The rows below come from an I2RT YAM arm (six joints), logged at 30 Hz.
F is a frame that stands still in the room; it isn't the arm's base.
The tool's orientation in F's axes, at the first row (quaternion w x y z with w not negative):
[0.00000, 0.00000, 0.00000, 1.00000]
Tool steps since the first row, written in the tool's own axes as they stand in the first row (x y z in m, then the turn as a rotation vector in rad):
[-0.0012, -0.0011, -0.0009, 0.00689, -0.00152, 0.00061]
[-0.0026, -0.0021, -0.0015, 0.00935, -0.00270, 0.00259]
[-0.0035, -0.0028, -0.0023, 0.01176, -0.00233, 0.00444]
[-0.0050, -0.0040, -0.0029, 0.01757, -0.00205, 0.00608]
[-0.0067, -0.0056, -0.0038, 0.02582, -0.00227, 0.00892]
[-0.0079, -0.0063, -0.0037, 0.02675, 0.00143, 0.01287]
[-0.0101, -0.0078, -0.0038, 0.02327, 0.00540, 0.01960]
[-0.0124, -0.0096, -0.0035, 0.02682, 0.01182, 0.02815]
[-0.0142, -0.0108, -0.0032, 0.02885, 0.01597, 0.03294]
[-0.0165, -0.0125, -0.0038, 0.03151, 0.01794, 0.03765]
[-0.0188, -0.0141, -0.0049, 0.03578, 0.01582, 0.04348]
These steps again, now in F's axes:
[0.0012, 0.0011, -0.0009, -0.00689, 0.00152, 0.00061]
[0.0026, 0.0021, -0.0015, -0.00935, 0.00270, 0.00259]
[0.0035, 0.0028, -0.0023, -0.01176, 0.00233, 0.00444]
[0.0050, 0.0040, -0.0029, -0.01757, 0.00205, 0.00608]
[0.0067, 0.0056, -0.0038, -0.02582, 0.00227, 0.00892]
[0.0079, 0.0063, -0.0037, -0.02675, -0.00143, 0.01287]
[0.0101, 0.0078, -0.0038, -0.02327, -0.00540, 0.01960]
[0.0124, 0.0096, -0.0035, -0.02682, -0.01182, 0.02815]
[0.0142, 0.0108, -0.0032, -0.02885, -0.01597, 0.03294]
[0.0165, 0.0125, -0.0038, -0.03151, -0.01794, 0.03765]
[0.0188, 0.0141, -0.0049, -0.03578, -0.01582, 0.04348]

